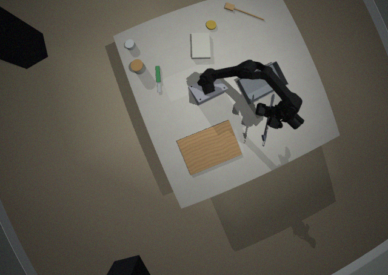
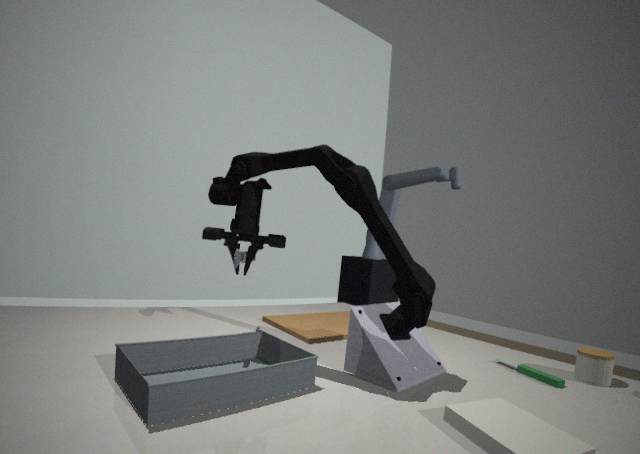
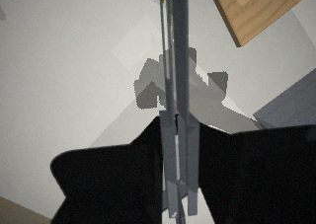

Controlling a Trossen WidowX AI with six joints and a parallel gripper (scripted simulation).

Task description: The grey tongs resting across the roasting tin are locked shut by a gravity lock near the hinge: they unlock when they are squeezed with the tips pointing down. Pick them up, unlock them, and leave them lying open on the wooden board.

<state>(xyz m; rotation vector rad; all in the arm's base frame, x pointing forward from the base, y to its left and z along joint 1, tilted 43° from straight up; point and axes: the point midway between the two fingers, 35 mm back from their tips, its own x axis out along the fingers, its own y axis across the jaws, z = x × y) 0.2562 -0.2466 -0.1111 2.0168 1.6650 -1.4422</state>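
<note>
Right now my gripper tip is 36 cm past the wooden board, 16 cm above it and 8 cm to the left of it. Also, from my gripper tip: white slab: 57 cm to the left, 17 cm behind, 15 cm below; yellow disc: 70 cm to the left, 16 cm below, 4 cm behind; roasting tin: 19 cm to the left, 14 cm below, 12 cm ahead.
</note>
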